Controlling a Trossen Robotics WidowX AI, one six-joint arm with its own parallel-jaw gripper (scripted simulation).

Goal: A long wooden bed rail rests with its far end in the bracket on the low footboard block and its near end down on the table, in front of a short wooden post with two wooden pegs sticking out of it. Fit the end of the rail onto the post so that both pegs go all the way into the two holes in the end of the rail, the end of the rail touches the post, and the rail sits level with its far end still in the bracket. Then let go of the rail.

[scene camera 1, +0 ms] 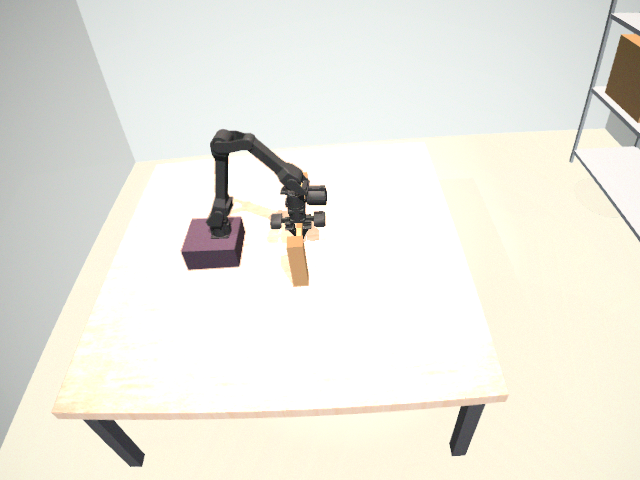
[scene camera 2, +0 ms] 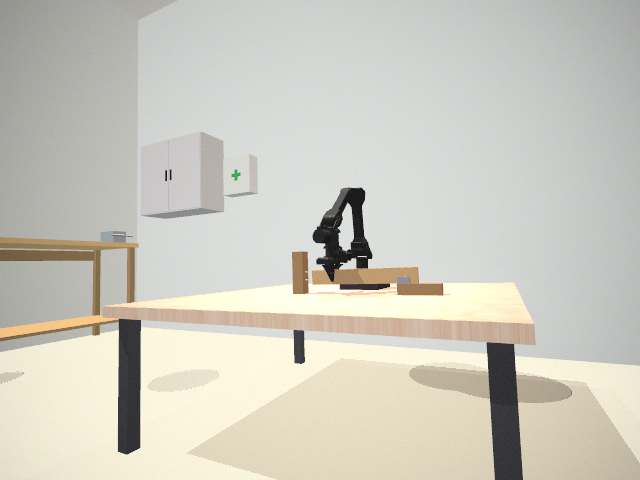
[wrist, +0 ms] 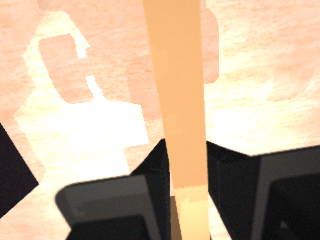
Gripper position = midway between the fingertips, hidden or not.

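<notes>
A wooden post (scene camera 2: 299, 259) stands in the scene, visible also as the post (scene camera 1: 295, 247). With it there is a wooden bed rail (scene camera 2: 369, 275), and the wrist view shows the rail (wrist: 175, 41) too. The robot's own part in the scene is the gripper (scene camera 1: 300, 238), seen again as the gripper (scene camera 2: 333, 281) and the gripper (wrist: 176, 141).
</notes>
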